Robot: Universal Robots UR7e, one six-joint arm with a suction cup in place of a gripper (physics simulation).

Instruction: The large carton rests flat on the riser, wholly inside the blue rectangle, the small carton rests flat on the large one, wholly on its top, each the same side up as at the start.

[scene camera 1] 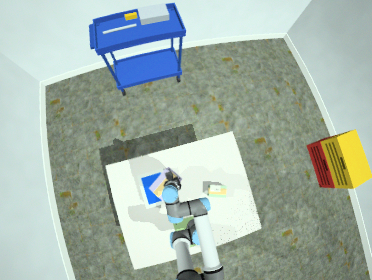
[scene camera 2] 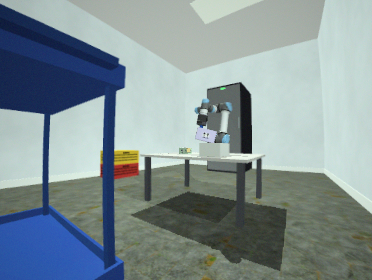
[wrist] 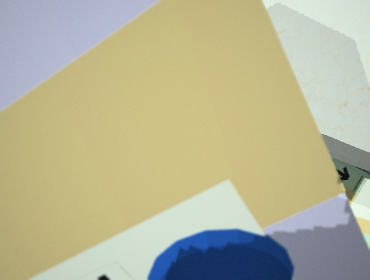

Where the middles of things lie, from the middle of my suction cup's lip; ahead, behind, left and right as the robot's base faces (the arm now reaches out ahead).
Now: the large lavender carton (wrist: 131, 131) 10 mm ahead of my suction cup, 50 mm to the left of it and 80 mm below it.
